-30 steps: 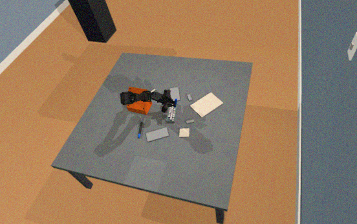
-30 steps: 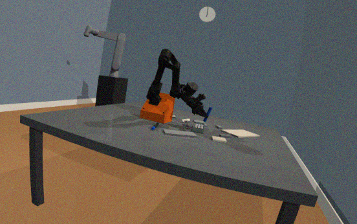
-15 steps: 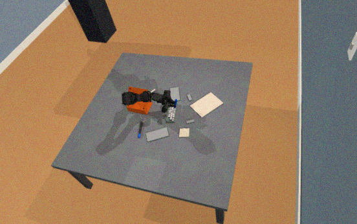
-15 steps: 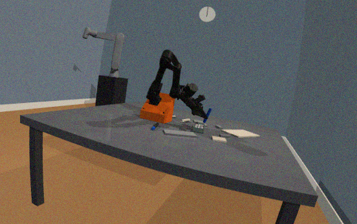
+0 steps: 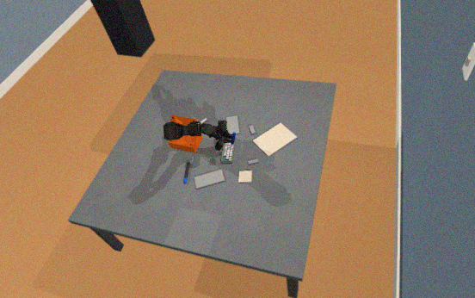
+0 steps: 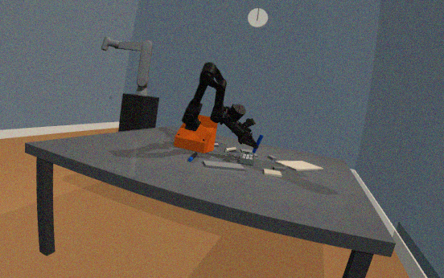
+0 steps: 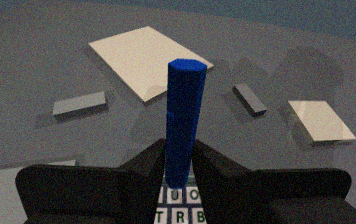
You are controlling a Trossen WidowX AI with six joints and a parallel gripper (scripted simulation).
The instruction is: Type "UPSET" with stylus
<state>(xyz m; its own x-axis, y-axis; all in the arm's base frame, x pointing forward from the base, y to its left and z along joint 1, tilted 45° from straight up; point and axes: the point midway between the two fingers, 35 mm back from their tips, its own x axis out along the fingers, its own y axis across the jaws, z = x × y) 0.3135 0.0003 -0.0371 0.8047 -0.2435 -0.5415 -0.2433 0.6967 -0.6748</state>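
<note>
The grey slab lies 80 mm behind my gripper tip, 160 mm to the left of it and 60 mm below it. Round my gripper tip: cream square: 120 mm ahead, 190 mm to the right, 60 mm below; blue stylus: 10 mm behind, 10 mm below; cream sheet: 210 mm ahead, 110 mm to the left, 60 mm below.
</note>
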